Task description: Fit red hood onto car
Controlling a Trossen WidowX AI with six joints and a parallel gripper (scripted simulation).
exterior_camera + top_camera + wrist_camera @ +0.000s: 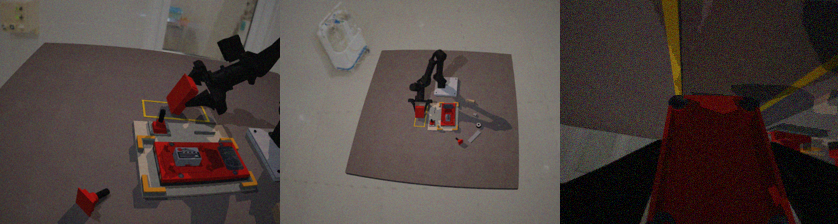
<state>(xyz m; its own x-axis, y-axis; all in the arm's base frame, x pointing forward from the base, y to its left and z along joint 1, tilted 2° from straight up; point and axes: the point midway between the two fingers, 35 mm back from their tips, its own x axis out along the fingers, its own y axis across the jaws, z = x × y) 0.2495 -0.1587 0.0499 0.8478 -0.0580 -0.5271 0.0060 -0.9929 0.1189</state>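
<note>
My gripper tip is now 10 mm below the red hood and 10 mm short of it. From my gripper tip the other things lie so: jig 200 mm to the left, 30 mm below, 20 mm ahead; wooden block 390 mm to the left, 120 mm behind, 30 mm below; grey engine block 220 mm to the left, 50 mm ahead, 20 mm below.
</note>
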